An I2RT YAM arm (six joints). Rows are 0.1 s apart.
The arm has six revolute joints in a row. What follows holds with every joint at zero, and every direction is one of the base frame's. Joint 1 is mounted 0.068 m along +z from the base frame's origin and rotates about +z. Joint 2 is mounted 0.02 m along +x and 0.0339 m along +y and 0.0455 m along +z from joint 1 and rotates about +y. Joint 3 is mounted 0.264 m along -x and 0.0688 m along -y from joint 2 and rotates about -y. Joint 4 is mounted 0.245 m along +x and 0.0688 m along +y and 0.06 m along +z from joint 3 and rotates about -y. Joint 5 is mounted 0.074 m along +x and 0.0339 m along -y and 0.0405 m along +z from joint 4 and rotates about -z. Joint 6 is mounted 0.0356 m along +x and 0.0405 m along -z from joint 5 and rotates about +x. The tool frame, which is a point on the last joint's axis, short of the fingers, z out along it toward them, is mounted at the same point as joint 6; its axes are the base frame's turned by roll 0, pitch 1.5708 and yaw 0 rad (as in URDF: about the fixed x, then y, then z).
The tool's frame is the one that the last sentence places.
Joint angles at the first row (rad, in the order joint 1, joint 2, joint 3, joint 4, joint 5, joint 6):
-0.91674 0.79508 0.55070 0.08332 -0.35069 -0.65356
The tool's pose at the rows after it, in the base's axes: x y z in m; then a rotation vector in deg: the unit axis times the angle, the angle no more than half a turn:
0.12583, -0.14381, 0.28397, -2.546, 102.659, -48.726
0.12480, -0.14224, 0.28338, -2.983, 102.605, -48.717
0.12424, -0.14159, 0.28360, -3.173, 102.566, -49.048
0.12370, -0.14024, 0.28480, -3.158, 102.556, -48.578
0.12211, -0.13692, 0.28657, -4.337, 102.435, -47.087
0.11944, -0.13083, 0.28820, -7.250, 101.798, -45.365
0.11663, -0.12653, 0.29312, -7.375, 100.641, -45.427
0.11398, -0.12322, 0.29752, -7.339, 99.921, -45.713
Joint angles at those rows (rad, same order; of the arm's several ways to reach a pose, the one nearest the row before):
-0.91724 0.78027 0.54501 0.08110 -0.35759 -0.65965
-0.91733 0.77045 0.53997 0.07674 -0.36222 -0.66415
-0.91729 0.76557 0.53891 0.07468 -0.36050 -0.66877
-0.91585 0.75866 0.54263 0.06247 -0.36422 -0.66432
-0.91703 0.74226 0.54781 0.03554 -0.39377 -0.66479
-0.91731 0.71220 0.54762 0.00496 -0.44401 -0.67956
-0.91617 0.68522 0.55334 -0.00729 -0.44985 -0.66964
-0.91690 0.66387 0.56132 -0.02277 -0.45097 -0.66432

